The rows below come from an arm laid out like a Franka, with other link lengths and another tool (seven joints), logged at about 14 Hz.
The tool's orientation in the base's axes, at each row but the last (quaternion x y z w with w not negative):
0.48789, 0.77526, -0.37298, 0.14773
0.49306, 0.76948, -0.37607, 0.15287
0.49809, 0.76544, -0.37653, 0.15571
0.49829, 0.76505, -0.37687, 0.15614
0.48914, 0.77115, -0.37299, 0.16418
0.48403, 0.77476, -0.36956, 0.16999
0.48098, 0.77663, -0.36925, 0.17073
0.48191, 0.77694, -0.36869, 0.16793
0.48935, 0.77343, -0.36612, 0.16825
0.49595, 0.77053, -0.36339, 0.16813
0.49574, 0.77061, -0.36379, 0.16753
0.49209, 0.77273, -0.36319, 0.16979
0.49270, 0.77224, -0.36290, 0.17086
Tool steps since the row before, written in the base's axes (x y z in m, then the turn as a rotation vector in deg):
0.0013, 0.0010, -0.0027, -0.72, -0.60, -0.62
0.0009, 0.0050, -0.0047, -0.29, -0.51, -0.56
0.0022, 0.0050, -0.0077, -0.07, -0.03, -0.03
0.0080, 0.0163, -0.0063, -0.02, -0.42, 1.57
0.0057, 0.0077, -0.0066, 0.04, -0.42, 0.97
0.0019, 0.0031, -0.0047, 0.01, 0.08, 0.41
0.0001, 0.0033, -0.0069, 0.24, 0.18, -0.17
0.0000, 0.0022, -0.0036, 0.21, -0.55, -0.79
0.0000, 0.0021, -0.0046, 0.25, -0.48, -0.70
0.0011, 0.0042, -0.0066, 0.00, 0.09, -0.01
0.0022, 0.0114, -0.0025, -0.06, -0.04, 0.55
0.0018, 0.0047, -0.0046, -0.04, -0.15, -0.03
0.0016, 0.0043, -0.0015, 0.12, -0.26, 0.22
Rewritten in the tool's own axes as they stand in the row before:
0.0016, 0.0025, 0.0009, 0.33, -0.50, 0.95
0.0056, 0.0040, -0.0006, 0.15, -0.13, 0.79
0.0069, 0.0063, 0.0012, 0.03, -0.06, 0.05
0.0107, 0.0133, -0.0088, -1.23, -0.77, -0.74
0.0063, 0.0096, -0.0019, -0.88, -0.47, -0.34
0.0040, 0.0044, 0.0007, -0.21, -0.14, -0.33
0.0063, 0.0038, 0.0022, 0.10, 0.33, -0.04
0.0036, 0.0021, 0.0008, 0.04, 0.36, 0.91
0.0042, 0.0024, 0.0016, 0.01, 0.38, 0.80
0.0063, 0.0046, 0.0013, 0.06, 0.03, -0.06
0.0079, 0.0057, -0.0068, -0.34, -0.28, -0.34
0.0050, 0.0046, -0.0005, -0.06, -0.06, 0.13
0.0029, 0.0031, -0.0023, -0.36, -0.05, 0.03

